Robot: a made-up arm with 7 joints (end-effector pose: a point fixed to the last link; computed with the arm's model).
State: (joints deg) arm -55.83 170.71 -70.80 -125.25 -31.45 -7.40 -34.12
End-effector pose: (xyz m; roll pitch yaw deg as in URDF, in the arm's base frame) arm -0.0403 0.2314 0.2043 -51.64 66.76 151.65
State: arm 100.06 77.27 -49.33 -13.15 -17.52 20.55 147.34
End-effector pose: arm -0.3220 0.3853 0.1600 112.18 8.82 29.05
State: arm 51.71 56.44 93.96 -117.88 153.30 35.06 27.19
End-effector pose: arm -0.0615 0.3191 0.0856 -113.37 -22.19 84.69
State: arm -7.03 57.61 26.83 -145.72 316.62 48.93 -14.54
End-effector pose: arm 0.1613 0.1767 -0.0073 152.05 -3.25 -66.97
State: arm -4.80 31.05 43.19 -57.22 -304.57 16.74 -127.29
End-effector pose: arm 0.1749 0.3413 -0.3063 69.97 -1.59 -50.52
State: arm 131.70 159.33 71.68 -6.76 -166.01 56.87 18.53
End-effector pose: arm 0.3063 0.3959 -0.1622 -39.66 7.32 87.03
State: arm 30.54 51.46 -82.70 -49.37 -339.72 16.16 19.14
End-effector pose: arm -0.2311 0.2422 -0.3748 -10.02 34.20 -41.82
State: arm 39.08 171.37 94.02 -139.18 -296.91 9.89 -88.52
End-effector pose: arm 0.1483 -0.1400 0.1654 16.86 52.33 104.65
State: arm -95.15 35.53 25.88 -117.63 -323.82 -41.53 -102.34
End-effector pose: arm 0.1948 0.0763 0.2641 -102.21 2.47 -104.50
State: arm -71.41 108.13 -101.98 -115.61 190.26 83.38 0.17
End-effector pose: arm 0.2049 0.2745 -0.0267 -89.23 36.11 -11.84
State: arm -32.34 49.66 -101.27 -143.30 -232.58 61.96 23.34
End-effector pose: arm 0.0976 0.0145 -0.2275 -105.67 32.58 -87.45
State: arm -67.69 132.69 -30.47 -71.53 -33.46 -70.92 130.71
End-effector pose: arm 0.0213 0.3277 0.3280 59.69 -60.73 -77.43
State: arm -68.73 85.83 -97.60 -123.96 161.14 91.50 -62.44
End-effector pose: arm 0.2601 0.1586 -0.0828 -84.53 -27.75 -65.02
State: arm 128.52 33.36 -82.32 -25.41 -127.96 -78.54 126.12
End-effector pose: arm -0.4180 -0.0874 0.3040 167.15 -9.44 -99.27
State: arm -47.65 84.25 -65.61 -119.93 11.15 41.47 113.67
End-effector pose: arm 0.2753 0.1648 -0.0742 -38.78 -52.84 39.92
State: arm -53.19 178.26 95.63 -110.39 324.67 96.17 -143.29
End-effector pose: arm -0.2866 -0.1714 0.1354 96.92 -59.72 74.26
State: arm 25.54 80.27 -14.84 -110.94 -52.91 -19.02 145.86
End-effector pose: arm 0.1231 0.2852 -0.1792 -37.22 -36.13 12.37
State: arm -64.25 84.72 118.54 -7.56 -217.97 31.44 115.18
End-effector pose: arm 0.1665 0.4940 0.0727 167.67 -62.61 -64.70
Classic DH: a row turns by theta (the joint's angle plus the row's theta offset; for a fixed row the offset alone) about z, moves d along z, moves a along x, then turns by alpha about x. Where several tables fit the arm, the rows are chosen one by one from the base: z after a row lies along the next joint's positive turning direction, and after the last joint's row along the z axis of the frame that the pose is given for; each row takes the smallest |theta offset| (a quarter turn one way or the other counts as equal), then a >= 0, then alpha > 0; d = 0 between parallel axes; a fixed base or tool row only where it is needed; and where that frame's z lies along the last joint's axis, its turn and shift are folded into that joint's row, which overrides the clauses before.
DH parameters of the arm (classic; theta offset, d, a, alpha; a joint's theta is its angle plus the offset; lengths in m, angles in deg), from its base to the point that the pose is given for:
base (fixed): 0 0 0 -70
joint 1: 90 0 0 90
joint 2: 70 0 0 -90
joint 3: -90 -0.3215 0.0361 -90
joint 4: 0 0 -0.0245 90
joint 5: 0 -0.202 0 -90
joint 6: 0 0 0 90
joint 7: 0 0 0 0

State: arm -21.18 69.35 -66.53 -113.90 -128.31 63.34 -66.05
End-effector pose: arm 0.2054 0.1516 -0.2382 -126.50 21.24 19.96
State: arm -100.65 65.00 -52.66 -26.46 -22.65 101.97 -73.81
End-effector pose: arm 0.4026 0.2381 0.2356 87.22 41.21 25.59
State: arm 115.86 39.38 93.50 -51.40 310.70 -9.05 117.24
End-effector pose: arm -0.3381 0.2434 0.2759 121.57 -45.40 -9.09
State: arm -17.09 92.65 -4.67 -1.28 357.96 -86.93 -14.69
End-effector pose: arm 0.0616 0.5195 0.0339 99.90 17.60 -90.76
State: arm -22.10 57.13 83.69 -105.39 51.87 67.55 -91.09
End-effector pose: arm 0.0580 0.3673 0.0554 115.56 -20.05 -65.31
